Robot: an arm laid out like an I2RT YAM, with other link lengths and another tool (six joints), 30 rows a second.
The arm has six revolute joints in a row. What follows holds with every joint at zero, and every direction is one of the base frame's.
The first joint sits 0.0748 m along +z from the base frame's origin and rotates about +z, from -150 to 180 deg.
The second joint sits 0.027 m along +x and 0.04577 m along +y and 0.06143 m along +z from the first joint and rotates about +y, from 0 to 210 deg.
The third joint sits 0.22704 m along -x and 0.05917 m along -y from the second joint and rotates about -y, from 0 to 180 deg.
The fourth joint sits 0.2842 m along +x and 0.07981 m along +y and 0.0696 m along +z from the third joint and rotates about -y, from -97 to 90 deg.
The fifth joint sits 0.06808 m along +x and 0.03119 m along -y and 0.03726 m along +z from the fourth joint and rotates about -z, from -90 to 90 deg.
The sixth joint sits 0.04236 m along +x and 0.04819 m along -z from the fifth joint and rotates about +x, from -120 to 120 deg.
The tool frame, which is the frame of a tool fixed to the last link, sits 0.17 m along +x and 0.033 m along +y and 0.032 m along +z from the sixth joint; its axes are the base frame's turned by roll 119.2, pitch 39.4 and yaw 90 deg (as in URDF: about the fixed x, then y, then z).
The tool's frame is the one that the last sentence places.
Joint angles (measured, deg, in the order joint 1, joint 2, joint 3, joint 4, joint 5, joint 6), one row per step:
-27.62, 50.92, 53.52, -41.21, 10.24, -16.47
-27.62, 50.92, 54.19, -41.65, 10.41, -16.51
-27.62, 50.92, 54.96, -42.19, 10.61, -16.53
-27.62, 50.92, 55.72, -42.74, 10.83, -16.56
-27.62, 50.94, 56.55, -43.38, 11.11, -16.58
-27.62, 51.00, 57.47, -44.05, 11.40, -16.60
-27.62, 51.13, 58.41, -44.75, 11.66, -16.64
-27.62, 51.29, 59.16, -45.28, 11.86, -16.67
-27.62, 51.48, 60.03, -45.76, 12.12, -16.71
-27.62, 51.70, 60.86, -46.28, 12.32, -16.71
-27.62, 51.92, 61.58, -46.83, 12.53, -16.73
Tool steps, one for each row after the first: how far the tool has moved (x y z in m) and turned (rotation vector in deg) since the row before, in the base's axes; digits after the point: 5 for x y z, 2 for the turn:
-0.00057, -0.00041, 0.00417, -0.22, -0.13, -0.11
-0.00080, -0.00043, 0.00466, -0.23, -0.14, -0.14
-0.00092, -0.00044, 0.00451, -0.24, -0.11, -0.16
-0.00119, -0.00056, 0.00464, -0.24, -0.06, -0.21
-0.00118, -0.00061, 0.00504, -0.26, -0.08, -0.22
-0.00113, -0.00050, 0.00462, -0.22, 0.00, -0.18
-0.00074, -0.00045, 0.00344, -0.15, 0.02, -0.14
-0.00060, -0.00078, 0.00449, -0.26, -0.08, -0.18
-0.00059, -0.00054, 0.00379, -0.15, -0.02, -0.16
-0.00080, -0.00047, 0.00268, -0.10, 0.11, -0.16

